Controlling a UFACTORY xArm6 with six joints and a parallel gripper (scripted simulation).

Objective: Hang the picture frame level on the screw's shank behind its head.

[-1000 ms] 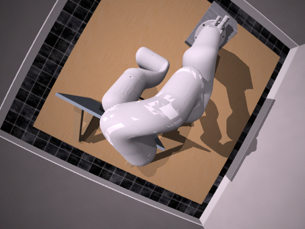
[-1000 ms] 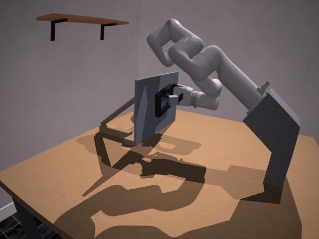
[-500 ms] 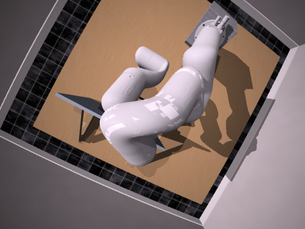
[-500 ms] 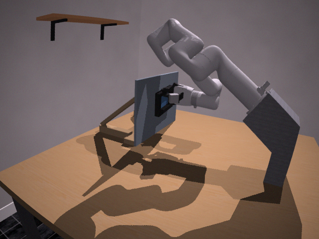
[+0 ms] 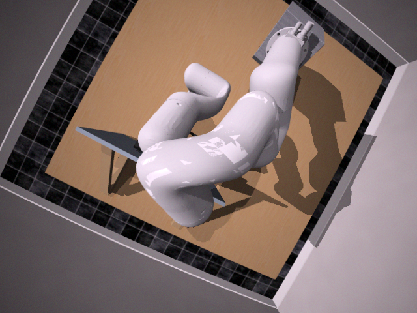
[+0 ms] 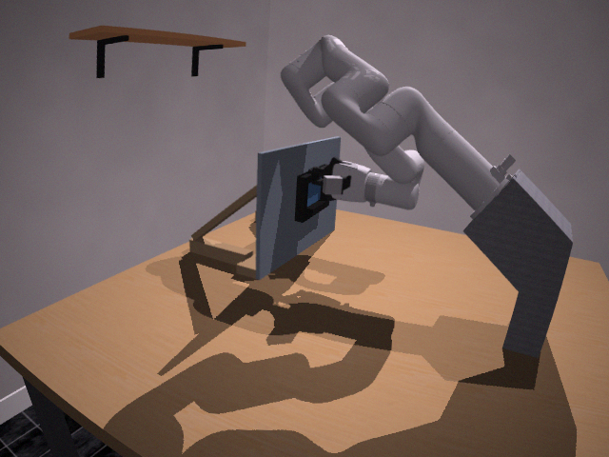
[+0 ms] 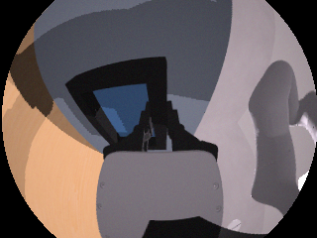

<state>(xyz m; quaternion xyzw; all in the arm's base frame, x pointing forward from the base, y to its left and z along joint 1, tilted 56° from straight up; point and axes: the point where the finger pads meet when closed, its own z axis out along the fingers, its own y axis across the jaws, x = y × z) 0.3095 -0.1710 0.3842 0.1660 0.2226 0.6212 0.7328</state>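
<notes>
The picture frame is 20 mm ahead of my hand, 20 mm to the right of it and 50 mm below it. From my hand the other things lie so: grey-blue panel (40 mm ahead, 10 mm to the right, 70 mm below).
</notes>
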